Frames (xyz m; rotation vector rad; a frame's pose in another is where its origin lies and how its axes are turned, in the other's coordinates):
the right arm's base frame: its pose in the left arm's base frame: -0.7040 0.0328 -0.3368 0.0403 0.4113 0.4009
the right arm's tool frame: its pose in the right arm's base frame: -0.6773 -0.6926 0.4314 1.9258 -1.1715 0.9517
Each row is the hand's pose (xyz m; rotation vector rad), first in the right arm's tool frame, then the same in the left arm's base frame.
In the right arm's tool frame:
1: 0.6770 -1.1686 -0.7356 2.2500 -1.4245 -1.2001
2: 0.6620 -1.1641 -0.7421 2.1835 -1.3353 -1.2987
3: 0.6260 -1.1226 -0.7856 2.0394 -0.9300 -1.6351
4: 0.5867 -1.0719 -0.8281 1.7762 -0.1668 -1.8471
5: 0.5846 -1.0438 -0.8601 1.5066 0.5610 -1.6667
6: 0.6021 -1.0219 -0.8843 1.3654 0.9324 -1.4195
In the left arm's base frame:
1: 0.1076 0.3098 0.5749 -1.2932 -0.8497 0.8252
2: 0.0915 0.3146 0.5721 -1.3601 -0.9410 0.8100
3: 0.0271 0.3246 0.5979 -1.4867 -1.3234 0.6597
4: -0.0446 0.3284 0.6253 -1.6742 -1.8213 0.1610
5: -0.0720 0.3321 0.6578 -1.8173 -2.0382 -0.6084
6: -0.0784 0.3302 0.6943 -1.8366 -1.9900 -1.1422

